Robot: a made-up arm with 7 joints. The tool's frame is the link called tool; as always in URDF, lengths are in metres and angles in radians. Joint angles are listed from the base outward.
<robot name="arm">
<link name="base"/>
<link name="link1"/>
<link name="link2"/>
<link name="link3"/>
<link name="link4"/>
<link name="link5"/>
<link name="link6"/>
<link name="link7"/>
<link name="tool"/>
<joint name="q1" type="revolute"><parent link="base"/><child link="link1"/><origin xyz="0.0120 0.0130 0.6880"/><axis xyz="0 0 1"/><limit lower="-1.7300" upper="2.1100"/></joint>
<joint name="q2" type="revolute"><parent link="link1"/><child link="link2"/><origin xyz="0.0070 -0.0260 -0.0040" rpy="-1.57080 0.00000 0.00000"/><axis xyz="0 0 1"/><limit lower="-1.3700" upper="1.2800"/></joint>
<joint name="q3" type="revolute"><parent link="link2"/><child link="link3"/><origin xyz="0.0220 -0.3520 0.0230" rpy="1.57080 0.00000 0.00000"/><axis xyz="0 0 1"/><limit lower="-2.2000" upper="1.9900"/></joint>
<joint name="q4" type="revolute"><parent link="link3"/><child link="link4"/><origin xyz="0.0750 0.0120 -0.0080" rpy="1.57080 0.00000 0.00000"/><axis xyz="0 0 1"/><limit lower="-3.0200" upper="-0.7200"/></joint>
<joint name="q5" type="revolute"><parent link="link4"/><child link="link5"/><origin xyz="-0.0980 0.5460 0.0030" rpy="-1.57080 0.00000 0.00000"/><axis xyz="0 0 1"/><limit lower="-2.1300" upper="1.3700"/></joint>
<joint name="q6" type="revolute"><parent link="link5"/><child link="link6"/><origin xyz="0.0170 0.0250 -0.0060" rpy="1.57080 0.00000 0.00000"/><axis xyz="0 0 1"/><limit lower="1.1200" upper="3.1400"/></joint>
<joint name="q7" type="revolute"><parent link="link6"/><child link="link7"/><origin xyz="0.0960 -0.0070 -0.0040" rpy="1.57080 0.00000 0.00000"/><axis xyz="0 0 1"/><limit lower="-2.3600" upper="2.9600"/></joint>
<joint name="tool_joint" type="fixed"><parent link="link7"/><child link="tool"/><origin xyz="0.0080 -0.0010 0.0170" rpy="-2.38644 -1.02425 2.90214"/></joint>
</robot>
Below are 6 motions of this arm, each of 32 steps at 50 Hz.
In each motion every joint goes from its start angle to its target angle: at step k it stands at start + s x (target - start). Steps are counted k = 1, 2, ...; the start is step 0. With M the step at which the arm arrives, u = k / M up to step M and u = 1 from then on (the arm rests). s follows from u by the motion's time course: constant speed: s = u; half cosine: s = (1 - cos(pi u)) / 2; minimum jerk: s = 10 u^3 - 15 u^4 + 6 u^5.
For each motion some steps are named. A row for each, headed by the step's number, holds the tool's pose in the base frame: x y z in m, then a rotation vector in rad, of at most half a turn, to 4 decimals.
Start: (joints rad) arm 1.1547 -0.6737 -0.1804 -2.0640 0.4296 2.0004 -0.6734
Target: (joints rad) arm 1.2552 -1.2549 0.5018 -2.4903 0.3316 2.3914 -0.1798
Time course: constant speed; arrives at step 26
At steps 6, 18, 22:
6: 0.1594 0.4121 1.2503 1.8313 1.1714 -1.3741
18: -0.0759 0.3668 1.2154 1.9871 1.1959 -1.1299
22: -0.1412 0.3446 1.1869 2.0530 1.2001 -1.0393

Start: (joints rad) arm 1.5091 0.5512 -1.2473 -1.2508 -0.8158 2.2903 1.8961
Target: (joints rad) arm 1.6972 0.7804 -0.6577 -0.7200 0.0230 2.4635 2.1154
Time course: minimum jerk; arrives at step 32
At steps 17, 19, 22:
17: 0.3611 0.8247 1.0804 -1.4420 0.0212 1.1055
19: 0.2956 0.8585 1.0798 -1.3232 -0.0609 1.2487
22: 0.2098 0.8908 1.0806 -1.1488 -0.1453 1.4351

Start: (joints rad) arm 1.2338 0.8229 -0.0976 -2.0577 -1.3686 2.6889 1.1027
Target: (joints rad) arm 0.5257 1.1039 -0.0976 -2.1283 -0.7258 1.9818 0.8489
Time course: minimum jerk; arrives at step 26
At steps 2, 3, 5, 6, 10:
2: 0.1943 0.5527 0.2807 1.6909 -0.0993 -1.2734
3: 0.1977 0.5505 0.2788 1.6886 -0.1147 -1.2782
5: 0.2125 0.5403 0.2702 1.6766 -0.1834 -1.2994
6: 0.2243 0.5315 0.2633 1.6646 -0.2394 -1.3165
10: 0.2916 0.4649 0.2201 1.5393 -0.5930 -1.4226

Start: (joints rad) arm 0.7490 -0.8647 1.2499 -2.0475 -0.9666 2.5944 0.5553
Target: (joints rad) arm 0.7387 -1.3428 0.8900 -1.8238 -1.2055 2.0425 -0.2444
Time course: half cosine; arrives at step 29
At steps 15, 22, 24, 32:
15: -0.4440 0.4535 1.0587 2.4123 0.0449 0.7800
22: -0.4622 0.3828 1.1479 2.4026 -0.5044 0.8882
24: -0.4673 0.3646 1.1635 2.3958 -0.6101 0.8882
32: -0.4735 0.3430 1.1795 2.3870 -0.7239 0.8802

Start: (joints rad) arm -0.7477 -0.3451 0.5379 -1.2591 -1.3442 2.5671 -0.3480
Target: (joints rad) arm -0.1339 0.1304 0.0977 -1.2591 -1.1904 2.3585 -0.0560
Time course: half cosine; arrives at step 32
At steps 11, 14, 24, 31, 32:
11: 0.5552 0.0383 1.4065 1.7804 -1.6068 -0.2672
14: 0.5927 0.0208 1.3813 1.8632 -1.5817 -0.3675
24: 0.7248 0.0151 1.2600 2.0224 -1.4803 -0.7063
31: 0.7644 0.0295 1.2112 2.0373 -1.4480 -0.8087
32: 0.7651 0.0298 1.2103 2.0374 -1.4475 -0.8104

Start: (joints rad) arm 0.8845 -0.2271 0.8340 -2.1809 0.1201 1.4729 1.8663
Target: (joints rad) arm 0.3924 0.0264 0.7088 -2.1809 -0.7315 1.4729 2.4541
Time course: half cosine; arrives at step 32
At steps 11, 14, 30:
11: 0.0133 0.6432 0.7734 -1.5572 1.5848 1.6720
14: 0.0748 0.6410 0.7589 -1.5385 1.5868 1.4911
30: 0.3214 0.5692 0.6938 -1.4712 1.5144 0.7883

